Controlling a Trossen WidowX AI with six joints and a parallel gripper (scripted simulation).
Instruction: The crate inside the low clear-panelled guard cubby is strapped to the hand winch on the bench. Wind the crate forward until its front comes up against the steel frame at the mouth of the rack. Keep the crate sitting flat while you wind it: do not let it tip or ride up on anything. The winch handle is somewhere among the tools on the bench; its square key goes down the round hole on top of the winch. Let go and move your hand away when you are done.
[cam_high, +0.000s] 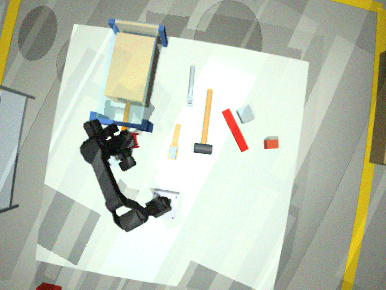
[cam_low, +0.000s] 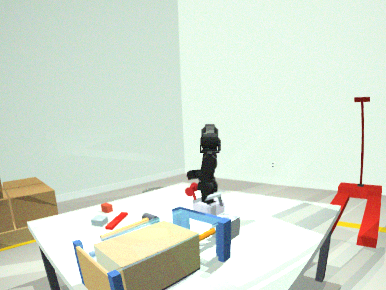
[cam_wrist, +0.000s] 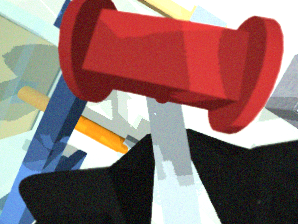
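My gripper tip is now 4 cm below the red grip, 3 cm to the left of it and 3 cm short of it. The rest, counted from my gripper tip: winch 15 cm below, 9 cm behind, 6 cm to the left; winch handle 2 cm above; blue frame 9 cm ahead, 8 cm to the left, 7 cm below.
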